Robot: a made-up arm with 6 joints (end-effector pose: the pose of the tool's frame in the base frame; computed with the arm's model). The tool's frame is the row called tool.
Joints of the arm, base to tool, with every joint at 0 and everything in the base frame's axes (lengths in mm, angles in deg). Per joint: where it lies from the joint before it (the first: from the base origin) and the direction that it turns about. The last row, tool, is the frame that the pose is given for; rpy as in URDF.
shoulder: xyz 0.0 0.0 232.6 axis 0 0 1
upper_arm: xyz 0.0 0.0 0.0 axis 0 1 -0.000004
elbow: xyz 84.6 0.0 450.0 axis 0 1 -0.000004
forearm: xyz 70.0 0.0 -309.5 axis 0 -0.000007 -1
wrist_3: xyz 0.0 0.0 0.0 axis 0 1 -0.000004
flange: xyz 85.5 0.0 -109.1 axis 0 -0.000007 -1
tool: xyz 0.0 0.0 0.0 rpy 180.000 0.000 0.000
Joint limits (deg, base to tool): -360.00..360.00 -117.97..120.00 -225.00..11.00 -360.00..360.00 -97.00..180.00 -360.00..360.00
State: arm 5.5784 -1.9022 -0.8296 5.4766 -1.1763 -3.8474
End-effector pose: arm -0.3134 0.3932 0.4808 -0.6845 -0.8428 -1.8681
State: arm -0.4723 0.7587 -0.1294 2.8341 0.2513 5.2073
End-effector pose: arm 0.1061 -0.0731 0.1382 1.2532 -2.6376 -0.5256
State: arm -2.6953 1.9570 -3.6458 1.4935 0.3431 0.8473
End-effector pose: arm -0.7534 -0.3121 0.1095 -1.4451 -1.5265 2.2886
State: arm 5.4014 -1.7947 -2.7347 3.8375 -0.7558 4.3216
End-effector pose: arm -0.4255 0.6547 0.3099 -0.2839 -1.0769 -2.2879
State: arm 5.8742 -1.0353 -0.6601 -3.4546 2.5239 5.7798
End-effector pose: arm -0.0757 0.0774 0.7635 -0.2555 -1.1051 -0.6831
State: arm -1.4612 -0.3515 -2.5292 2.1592 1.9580 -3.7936
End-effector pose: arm 0.0966 0.1364 1.0571 -1.0200 1.4972 0.2397
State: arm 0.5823 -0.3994 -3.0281 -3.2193 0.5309 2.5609
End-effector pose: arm -0.2268 -0.1511 1.0943 -1.0255 -0.6566 2.8138
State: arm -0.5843 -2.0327 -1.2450 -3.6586 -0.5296 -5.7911
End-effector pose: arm -0.4086 0.1939 0.4706 0.3446 0.2441 -0.5826
